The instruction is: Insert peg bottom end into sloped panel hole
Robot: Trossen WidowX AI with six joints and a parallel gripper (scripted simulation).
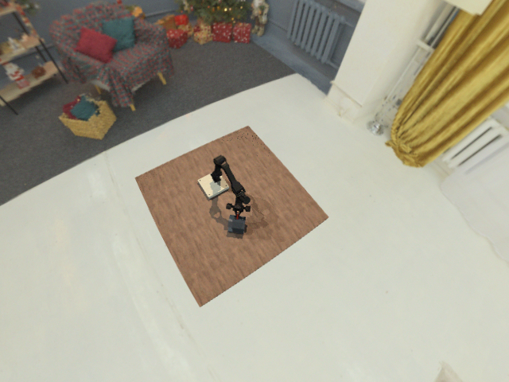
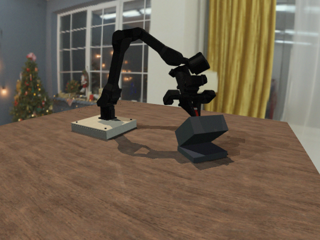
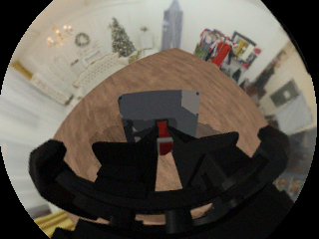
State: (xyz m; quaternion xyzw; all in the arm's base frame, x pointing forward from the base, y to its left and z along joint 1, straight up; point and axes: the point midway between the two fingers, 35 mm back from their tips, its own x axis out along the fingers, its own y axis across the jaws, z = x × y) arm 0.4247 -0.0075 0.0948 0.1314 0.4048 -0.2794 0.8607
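Now: gripper tip 10 mm to the right of the red peg, 10 mm below it and 10 mm past it. From my gripper tip the other things lie so: panel foot 100 mm below, 40 mm ahead, 20 mm to the right; then dark grey sloped panel 30 mm below, 20 mm ahead, 10 mm to the right.
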